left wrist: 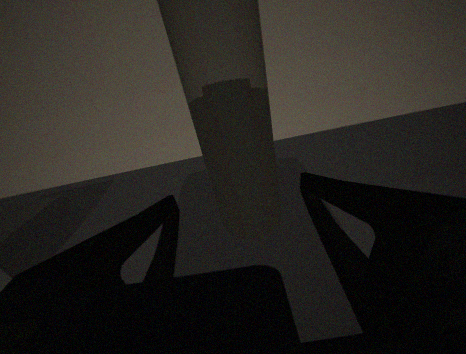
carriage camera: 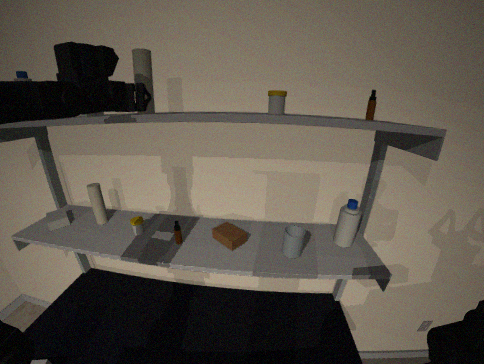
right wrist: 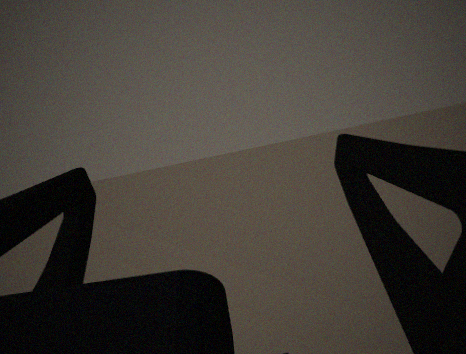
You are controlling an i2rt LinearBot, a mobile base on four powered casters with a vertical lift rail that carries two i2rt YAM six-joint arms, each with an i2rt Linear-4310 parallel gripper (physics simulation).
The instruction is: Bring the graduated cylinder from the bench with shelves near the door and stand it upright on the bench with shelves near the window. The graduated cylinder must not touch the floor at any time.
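Places are measured from the left arm's base along level axes (x ahead, y left, z up), in millimetres.
Where they show: left gripper, fingertip midpoint: [left wrist: 237,192] [carriage camera: 137,97]; right gripper, fingertip midpoint: [right wrist: 214,165].
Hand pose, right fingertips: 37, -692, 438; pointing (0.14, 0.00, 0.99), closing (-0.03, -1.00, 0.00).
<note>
Things, the pixels of their centre, and the offset from my right fingertips, as dx, dy, dz. "pt": a spot on its surface instead. Level surfaces: height alone.
- yellow-lidded jar at a spot on its surface: [carriage camera: 277,103] pt +402, +239, +1
- amber bottle at a spot on its surface: [carriage camera: 371,107] pt +455, -71, +12
- blue-capped item at a spot on its surface: [carriage camera: 21,75] pt +579, +1150, +136
- lower shelf at its surface level: dz -484
- shorter cylinder at a spot on its surface: [carriage camera: 98,205] pt +572, +928, -392
- brown block at a spot on its surface: [carriage camera: 229,236] pt +453, +365, -444
- beaker at a spot on its surface: [carriage camera: 293,243] pt +379, +155, -421
- white bottle at a spot on its surface: [carriage camera: 346,227] pt +424, -53, -397
- black bench top at its surface level: dz -941
The tall grey cylinder [carriage camera: 143,67] [left wrist: 220,40], which looks like the graduated cylinder, stands upright on the upper shelf [carriage camera: 320,119] [left wrist: 400,155], left of centre. My left gripper [carriage camera: 143,97] [left wrist: 237,192] is open and empty, low over that shelf, and its fingers overlap the cylinder's lower part in the carriage view. In the left wrist view the cylinder rises between the two fingertips; how deep it sits between them is hard to tell. My right gripper [right wrist: 214,165] is open and empty, with plain wall and ceiling behind it.
The upper shelf also holds a yellow-lidded jar [carriage camera: 277,103], an amber bottle [carriage camera: 371,107] and a blue-capped item [carriage camera: 21,75] behind my left arm. The lower shelf [carriage camera: 320,267] holds a shorter cylinder [carriage camera: 98,205], brown block [carriage camera: 229,236], beaker [carriage camera: 293,243] and white bottle [carriage camera: 346,227], above a black bench top [carriage camera: 260,320].
</note>
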